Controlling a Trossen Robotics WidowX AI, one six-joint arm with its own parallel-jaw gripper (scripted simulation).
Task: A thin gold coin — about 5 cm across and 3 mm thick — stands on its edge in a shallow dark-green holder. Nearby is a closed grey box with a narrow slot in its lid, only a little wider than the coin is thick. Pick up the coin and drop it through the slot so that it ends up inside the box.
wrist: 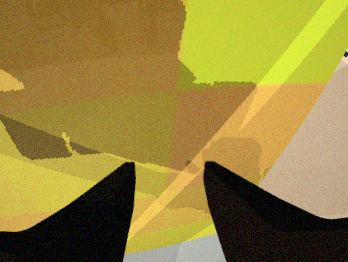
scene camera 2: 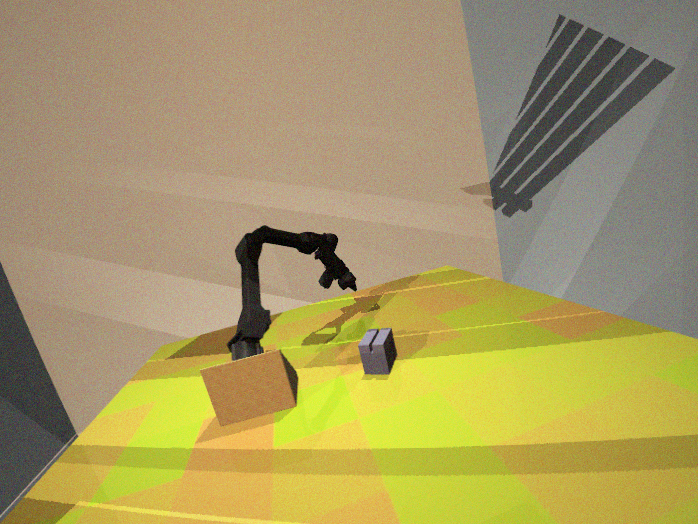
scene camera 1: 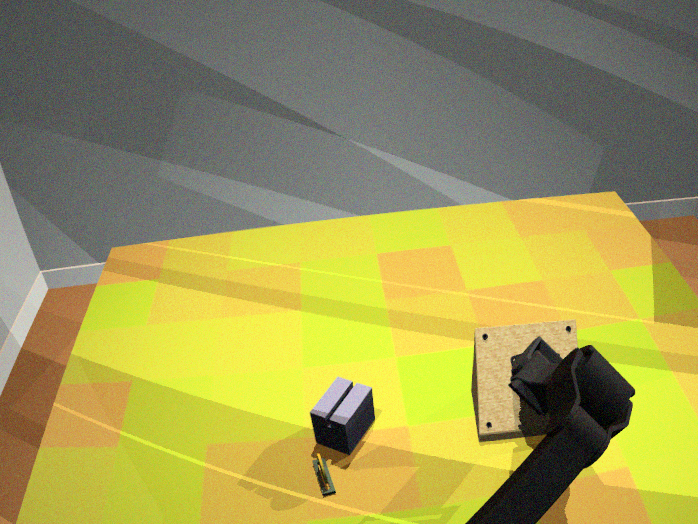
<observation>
In view: the gripper (scene camera 2: 354,288).
The gripper also shows in the wrist view (wrist: 169,170).
</observation>
